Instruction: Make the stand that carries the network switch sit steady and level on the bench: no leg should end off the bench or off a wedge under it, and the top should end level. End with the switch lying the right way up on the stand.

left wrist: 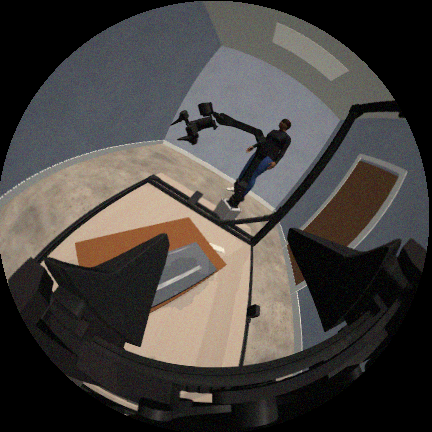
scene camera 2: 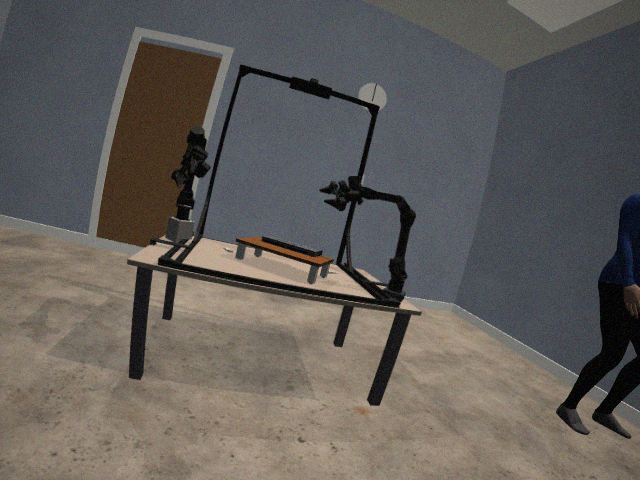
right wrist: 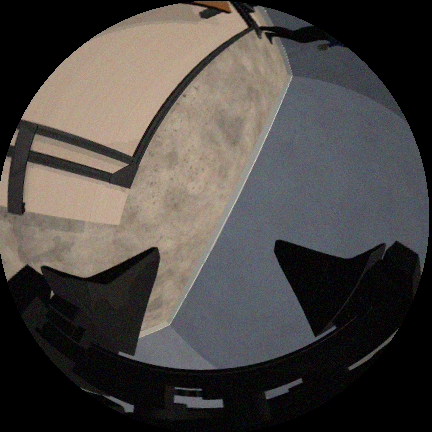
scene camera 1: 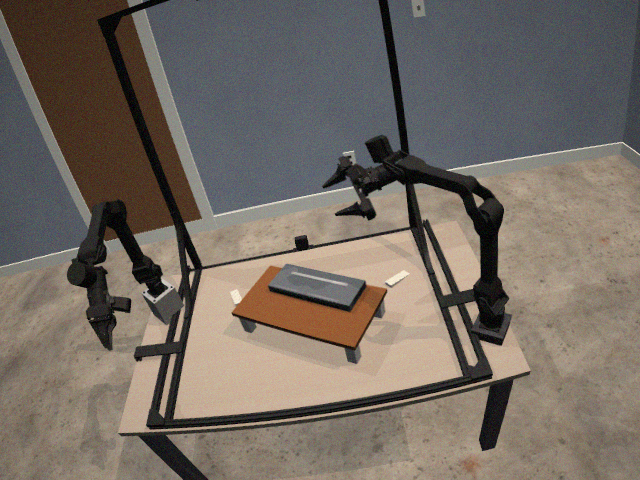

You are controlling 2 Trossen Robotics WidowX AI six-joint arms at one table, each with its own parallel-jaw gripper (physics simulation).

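Frame: origin at the left arm's base, x right, y down, z ahead, level; millimetres.
Seen in the pictures: left gripper, fingertip midpoint: (left wrist: 229,237) (scene camera 2: 321,195) (scene camera 1: 328,200); right gripper, fingertip midpoint: (left wrist: 173,132) (scene camera 2: 184,180) (right wrist: 217,250) (scene camera 1: 108,349); left arm's base at its link origin: (scene camera 2: 394,290) (scene camera 1: 491,322); right arm's base at its link origin: (left wrist: 231,203) (scene camera 2: 181,219) (scene camera 1: 157,290).
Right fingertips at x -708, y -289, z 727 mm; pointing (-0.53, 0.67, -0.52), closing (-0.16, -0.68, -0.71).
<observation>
Pixels of each thing's top centre, then the offset from my right fingertips to it. "spot": a spot on its surface instead. Level surfaces: height alone.
- dark grey network switch at its top centre: (left wrist: 166,272) (scene camera 1: 315,283) (scene camera 2: 292,243) dx +586, dy +194, dz -200 mm
- pale wedge at its top centre: (scene camera 1: 235,295) (left wrist: 217,246) (scene camera 2: 228,247) dx +517, dy +310, dz +130 mm
- bench at its surface level: dy +322 mm
- small black block at a spot on its surface: (scene camera 1: 300,242) (left wrist: 252,308) spot: dx +829, dy +281, dz +54 mm
The stand's orange-brown top (scene camera 1: 310,322) (scene camera 2: 250,241) (left wrist: 125,240) is on grey legs; whether it is level or every leg touches the bench is unclear. The dark grey network switch (scene camera 1: 317,286) (scene camera 2: 292,246) (left wrist: 185,265) lies flat on its back part. One pale wedge (scene camera 1: 235,297) (scene camera 2: 227,250) (left wrist: 217,248) lies beside the stand's left edge; another wedge (scene camera 1: 397,278) (scene camera 2: 332,271) lies right of it. My left gripper (scene camera 1: 329,199) (scene camera 2: 323,196) (left wrist: 229,237) is open and empty, high above the bench. My right gripper (right wrist: 217,250) (left wrist: 173,132) is open and empty, beyond the bench's left side.
A black frame (scene camera 1: 395,77) (scene camera 2: 223,139) rises behind the bench (scene camera 1: 289,390), with rails along its sides and front. A small black block (scene camera 1: 300,242) (left wrist: 254,311) is at the back rail. A person (scene camera 2: 615,310) (left wrist: 272,147) stands away from the bench.
</observation>
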